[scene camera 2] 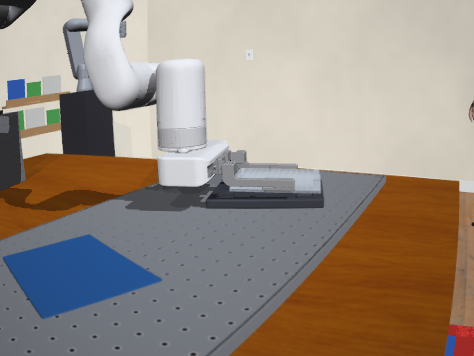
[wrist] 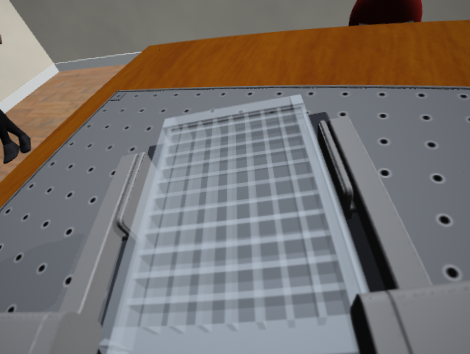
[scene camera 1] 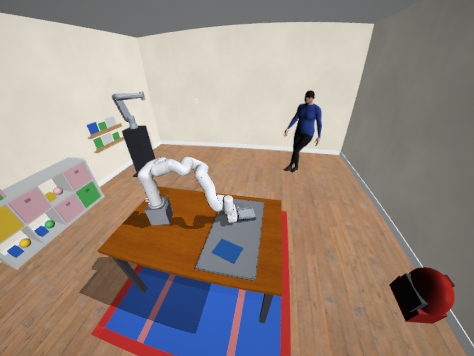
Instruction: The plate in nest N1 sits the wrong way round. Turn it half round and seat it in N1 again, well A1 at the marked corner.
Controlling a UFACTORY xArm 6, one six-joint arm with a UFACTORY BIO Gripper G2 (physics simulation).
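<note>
The clear plate [scene camera 2: 305,181] [wrist: 240,200], with its grid of wells, lies flat and low at the dark nest N1 [scene camera 2: 265,203] [wrist: 319,117]. In scene camera 2 its lower edge meets the nest's top; whether it is fully down cannot be told. My gripper [scene camera 1: 250,214] [scene camera 2: 295,176] [wrist: 236,139] is shut on the plate, reaching in level with one finger along each long side. The plate's near end lies toward the gripper's body. In the wrist view the plate looks slightly skewed in perspective. No well lettering or corner mark can be read.
A blue square [scene camera 1: 228,251] [scene camera 2: 82,275] lies on the grey perforated board [scene camera 1: 215,262] [scene camera 2: 200,300] [wrist: 415,200], nearer scene camera 2 than the nest. The board lies on the wooden table [scene camera 1: 130,245] [scene camera 2: 380,250]. A person [scene camera 1: 309,120] stands on the floor beyond the table.
</note>
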